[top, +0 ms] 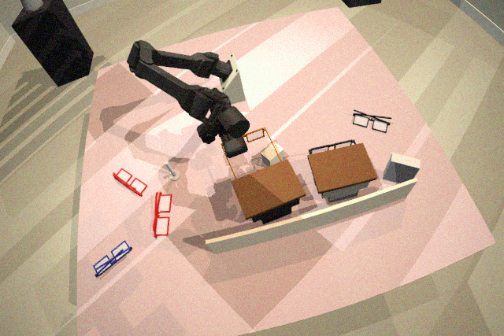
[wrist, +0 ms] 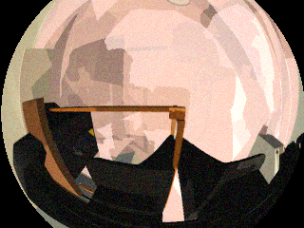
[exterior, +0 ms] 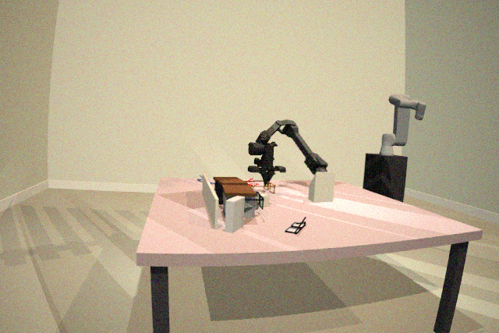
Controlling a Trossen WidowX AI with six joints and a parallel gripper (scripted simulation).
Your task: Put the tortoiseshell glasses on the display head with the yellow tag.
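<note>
Right now my gripper tip is 5 cm short of the pale tag block, 11 cm to the right of it and 4 cm above it. From my gripper tip the other things lie so: white peg (1 cm ahead, 22 cm to the right, 4 cm below); then long white wall (31 cm ahead, 17 cm to the left, 1 cm below); then grey block (25 cm ahead, 47 cm to the left, 1 cm below).
</note>
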